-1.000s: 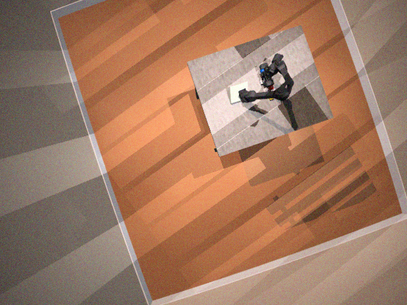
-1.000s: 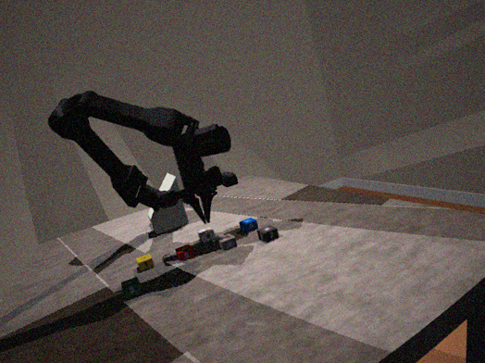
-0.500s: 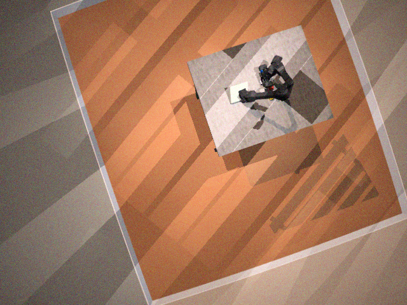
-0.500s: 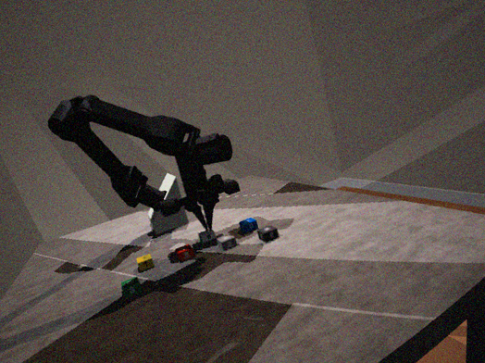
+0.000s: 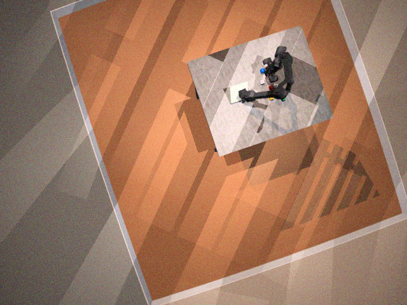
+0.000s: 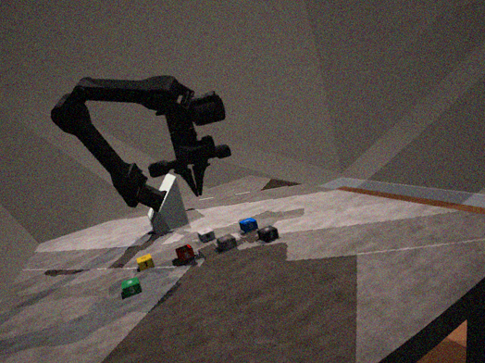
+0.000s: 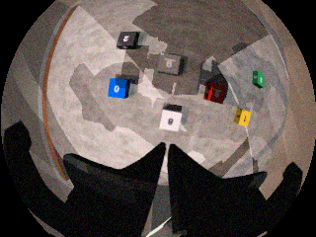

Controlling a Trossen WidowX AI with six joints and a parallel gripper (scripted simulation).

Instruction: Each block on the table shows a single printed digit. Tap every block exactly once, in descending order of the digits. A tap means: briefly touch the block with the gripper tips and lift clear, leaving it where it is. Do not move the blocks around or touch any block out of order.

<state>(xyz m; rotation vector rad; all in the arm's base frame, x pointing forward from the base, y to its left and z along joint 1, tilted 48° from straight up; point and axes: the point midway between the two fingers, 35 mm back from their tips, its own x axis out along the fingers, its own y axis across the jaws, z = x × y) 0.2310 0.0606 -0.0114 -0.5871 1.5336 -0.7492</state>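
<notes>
Now: the red block 9 cm below my gripper tip, 8 cm to the right of it and 6 cm ahead of it. Also, from my gripper tip: grey block (9 cm below, 9 cm ahead); blue block (9 cm below, 8 cm to the left, 5 cm ahead); white block (9 cm below, 1 cm to the right).
</notes>
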